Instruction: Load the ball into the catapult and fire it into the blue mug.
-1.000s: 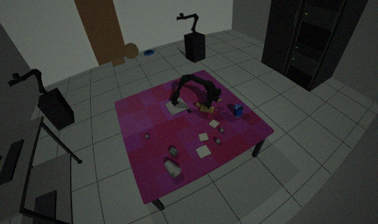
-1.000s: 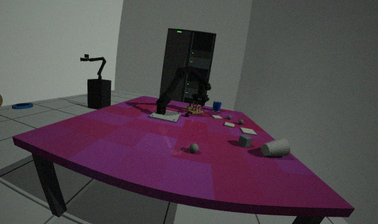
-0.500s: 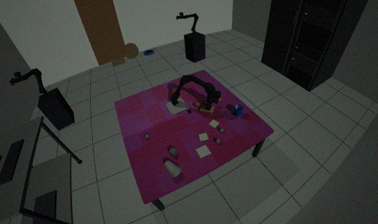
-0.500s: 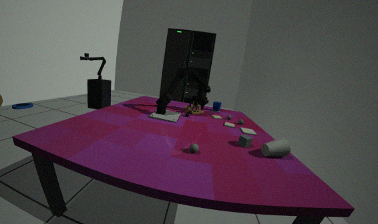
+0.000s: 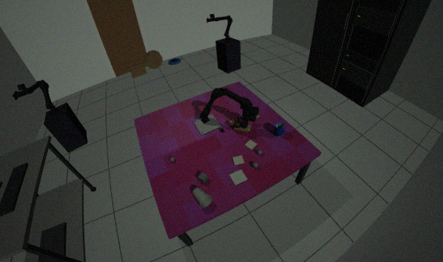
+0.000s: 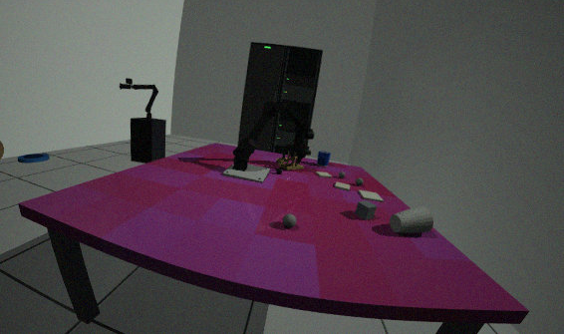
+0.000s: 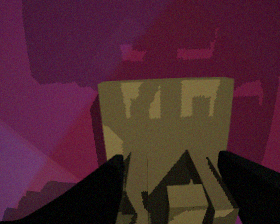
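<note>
My gripper tip is 180 mm to the left of the dark ball, 110 mm past it and 20 mm above it. From my gripper tip the other things lie so: catapult 70 mm behind, 30 mm to the right, 20 mm above; tan block 170 mm to the left, 50 mm behind, 30 mm below; blue mug 230 mm ahead, 180 mm to the left, 10 mm below.
</note>
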